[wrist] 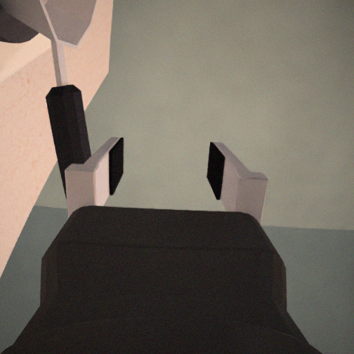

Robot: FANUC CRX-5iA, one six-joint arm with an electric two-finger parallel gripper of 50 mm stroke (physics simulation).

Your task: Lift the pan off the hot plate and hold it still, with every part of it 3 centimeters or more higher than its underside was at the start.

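Note:
Part of the pan (75,27) shows at the top left of the wrist view, as a grey angular body cut off by the frame edge. A thin grey neck leads down from it to its black handle (69,120). The handle slants downward, and its lower end is partly hidden behind the left finger. My gripper (165,157) is open with nothing between its fingers. The handle is to the left of the left finger, outside the gap. A dark rounded shape (15,25) shows at the top left corner; I cannot tell if it is the hot plate.
A pale pink speckled counter (30,130) runs along the left side, and its edge slants down to the lower left. A grey-green surface (240,75) fills the background, with a darker blue-grey band (315,270) below it.

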